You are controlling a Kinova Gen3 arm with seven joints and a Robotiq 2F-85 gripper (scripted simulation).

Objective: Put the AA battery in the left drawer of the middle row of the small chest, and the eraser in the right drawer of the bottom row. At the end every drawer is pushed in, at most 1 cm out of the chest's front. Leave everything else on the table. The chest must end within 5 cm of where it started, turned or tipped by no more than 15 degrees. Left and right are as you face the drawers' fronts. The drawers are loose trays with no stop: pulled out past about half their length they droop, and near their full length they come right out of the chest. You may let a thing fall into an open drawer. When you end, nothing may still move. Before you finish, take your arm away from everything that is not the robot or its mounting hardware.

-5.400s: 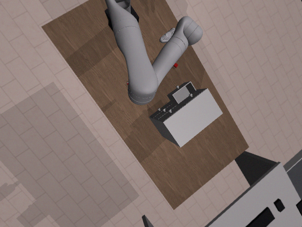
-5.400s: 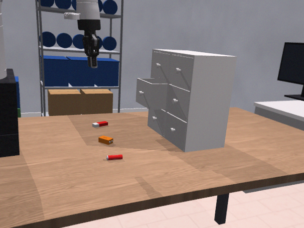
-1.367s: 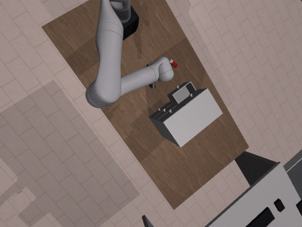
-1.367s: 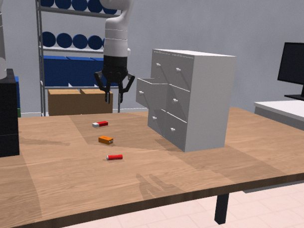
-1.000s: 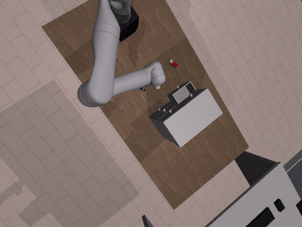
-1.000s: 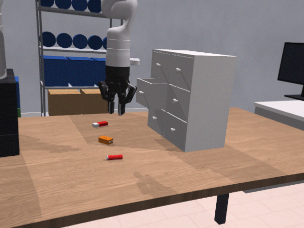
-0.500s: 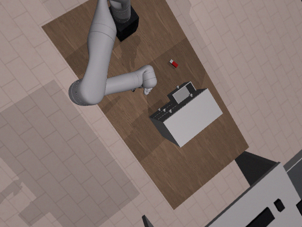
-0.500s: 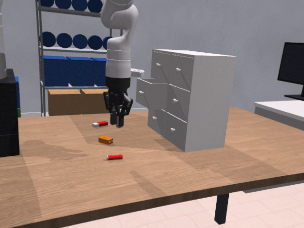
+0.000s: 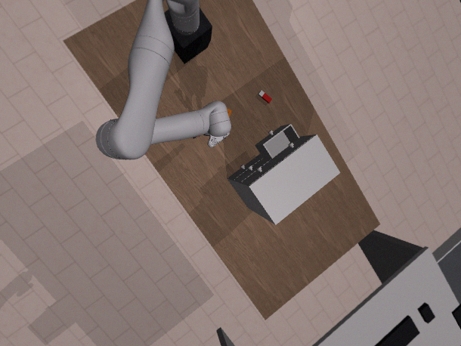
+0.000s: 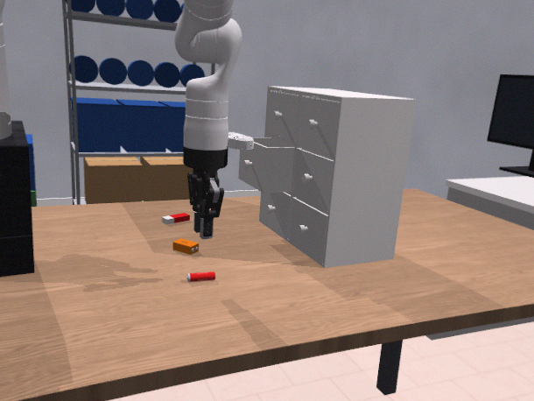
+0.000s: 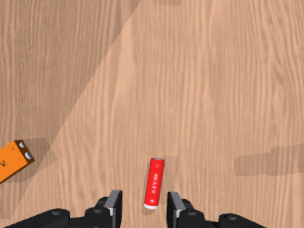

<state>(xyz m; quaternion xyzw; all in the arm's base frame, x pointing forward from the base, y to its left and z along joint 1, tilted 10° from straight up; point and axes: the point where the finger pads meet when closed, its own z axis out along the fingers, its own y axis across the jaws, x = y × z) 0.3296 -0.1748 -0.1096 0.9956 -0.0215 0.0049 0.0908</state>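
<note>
My gripper is now 10 mm to the left of the AA battery and 90 mm above it. From my hand the other things lie so: eraser: 50 mm ahead, 340 mm to the left, 90 mm below; then orange battery: 20 mm ahead, 130 mm to the left, 90 mm below.
</note>
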